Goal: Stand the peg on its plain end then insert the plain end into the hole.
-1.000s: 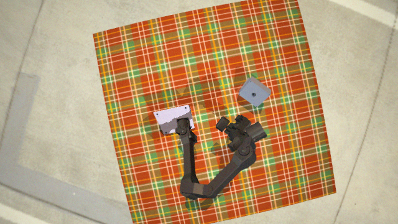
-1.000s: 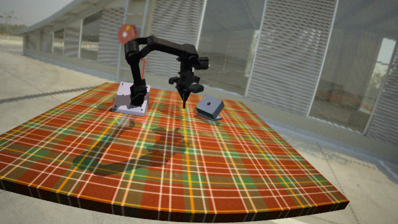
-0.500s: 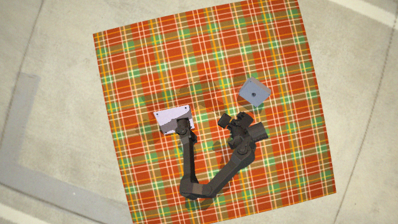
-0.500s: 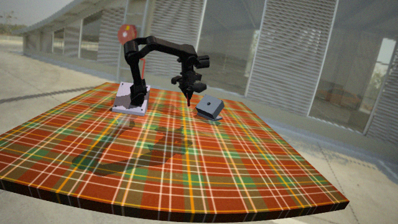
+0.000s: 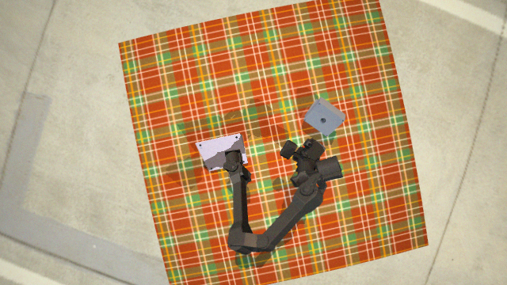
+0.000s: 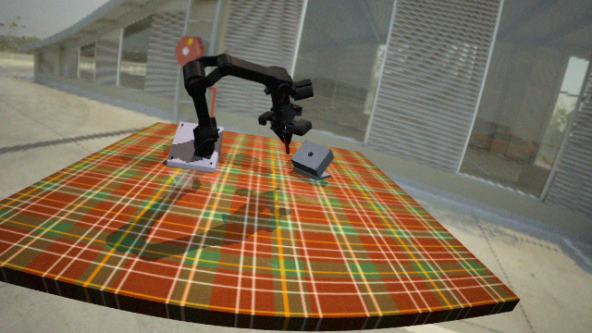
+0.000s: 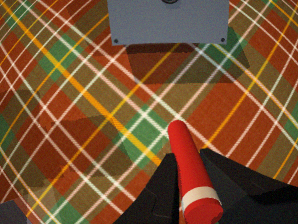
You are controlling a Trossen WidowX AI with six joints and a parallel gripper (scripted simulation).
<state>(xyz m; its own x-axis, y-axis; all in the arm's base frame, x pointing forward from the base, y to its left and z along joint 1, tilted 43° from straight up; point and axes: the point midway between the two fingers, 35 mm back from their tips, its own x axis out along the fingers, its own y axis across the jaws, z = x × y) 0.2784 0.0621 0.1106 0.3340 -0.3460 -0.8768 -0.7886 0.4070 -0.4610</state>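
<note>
Now: the grey sloped panel 120 mm ahead of my gripper tip, 120 mm to the left of it and 70 mm below it. Round my gripper tip: red peg: 10 mm behind, 10 mm to the right, 10 mm above.
</note>
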